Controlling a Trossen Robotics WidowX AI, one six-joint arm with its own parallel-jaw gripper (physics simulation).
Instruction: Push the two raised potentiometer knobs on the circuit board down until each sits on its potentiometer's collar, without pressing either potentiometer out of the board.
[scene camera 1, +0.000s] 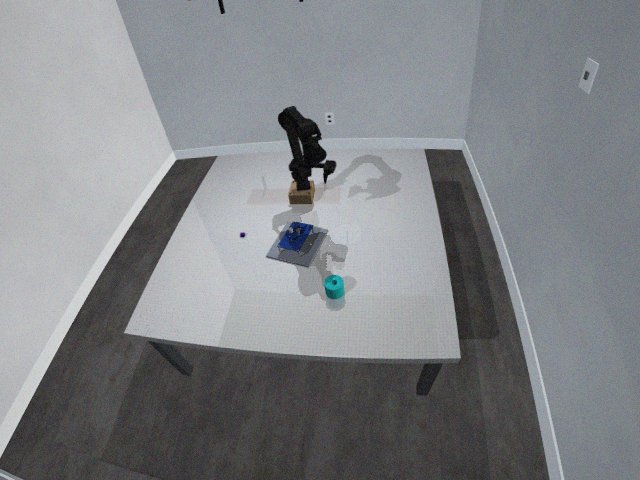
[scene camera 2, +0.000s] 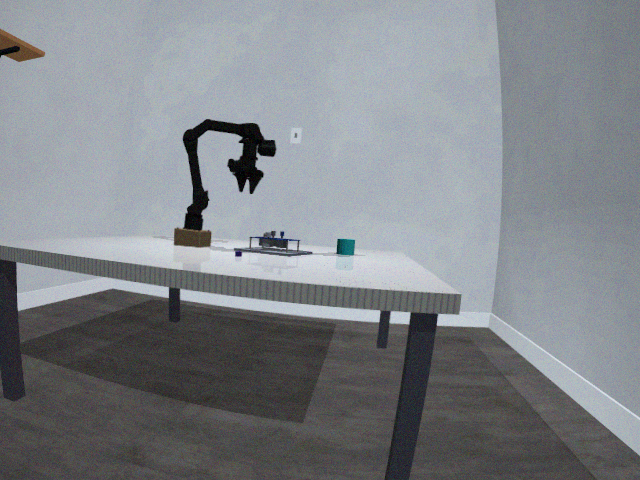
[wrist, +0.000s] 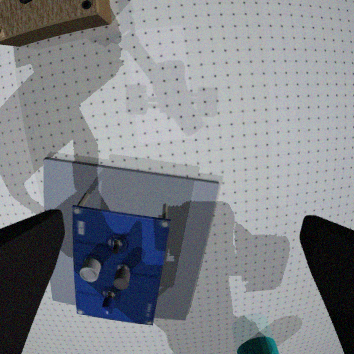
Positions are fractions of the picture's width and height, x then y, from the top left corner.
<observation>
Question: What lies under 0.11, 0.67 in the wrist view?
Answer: The gripper.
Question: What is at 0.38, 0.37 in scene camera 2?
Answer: The gripper.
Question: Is the gripper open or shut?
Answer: Open.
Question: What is the gripper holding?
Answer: Nothing.
</observation>
